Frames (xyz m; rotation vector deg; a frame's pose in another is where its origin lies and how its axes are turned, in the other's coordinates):
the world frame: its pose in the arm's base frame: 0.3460 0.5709 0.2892 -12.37 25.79 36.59
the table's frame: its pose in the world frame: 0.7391 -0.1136 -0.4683 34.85 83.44 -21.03
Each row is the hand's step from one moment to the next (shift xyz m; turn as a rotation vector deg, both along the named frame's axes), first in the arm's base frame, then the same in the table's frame.
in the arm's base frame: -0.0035 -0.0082 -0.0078 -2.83 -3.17 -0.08
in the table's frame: 0.0098 -0.0066 -0.0003 1.59 -3.03 -2.52
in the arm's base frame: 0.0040 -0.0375 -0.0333 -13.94 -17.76 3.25
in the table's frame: 0.0359 -0.0312 0.0165 4.83 -17.69 -13.56
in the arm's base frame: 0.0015 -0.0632 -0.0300 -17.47 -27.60 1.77
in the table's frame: 0.0381 -0.0570 0.0139 9.10 -27.03 -16.02
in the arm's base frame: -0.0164 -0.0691 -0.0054 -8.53 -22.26 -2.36
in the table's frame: 0.0225 -0.0667 -0.0111 8.94 -21.28 -6.40
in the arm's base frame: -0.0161 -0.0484 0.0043 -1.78 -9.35 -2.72
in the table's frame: 0.0099 -0.0480 -0.0148 4.74 -8.68 -0.41
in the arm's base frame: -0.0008 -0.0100 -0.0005 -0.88 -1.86 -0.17
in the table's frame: 0.0025 -0.0097 -0.0002 0.78 -1.78 -0.70
